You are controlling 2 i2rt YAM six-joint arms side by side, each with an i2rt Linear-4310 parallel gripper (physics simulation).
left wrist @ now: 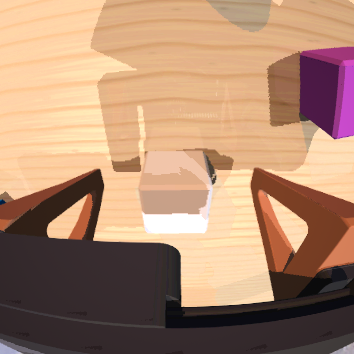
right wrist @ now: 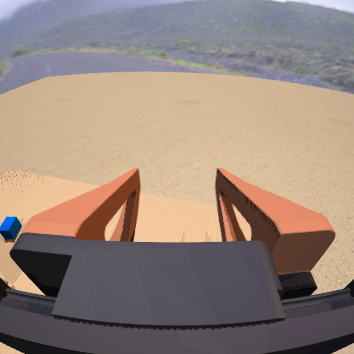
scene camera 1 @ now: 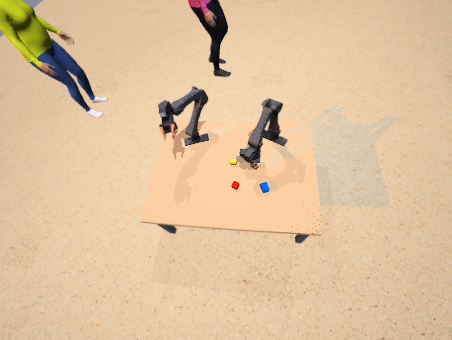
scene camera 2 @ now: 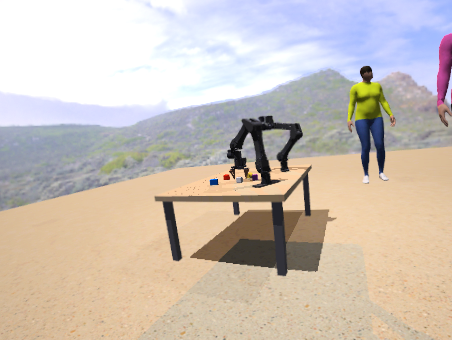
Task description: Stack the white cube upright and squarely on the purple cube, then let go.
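The white cube (left wrist: 175,200) (scene camera 2: 239,180) sits upright on the table, apart from the purple cube. The purple cube (left wrist: 325,92) (scene camera 2: 255,177) sits on the table at the upper right of the left wrist view, partly cut off; it is hidden by the left arm in scene camera 1. My left gripper (scene camera 1: 255,165) (scene camera 2: 239,174) (left wrist: 176,176) is open and points down low over the white cube, which shows between its fingertips with a gap on each side. My right gripper (scene camera 1: 168,135) (right wrist: 177,176) is open and empty, raised at the far left of scene camera 1.
On the table (scene camera 1: 200,215) (scene camera 2: 220,198) are a yellow block (scene camera 1: 233,161), a red cube (scene camera 1: 235,185) (scene camera 2: 226,177) and a blue cube (scene camera 1: 264,187) (scene camera 2: 214,182) (right wrist: 10,228). Two people stand on the ground beyond the table.
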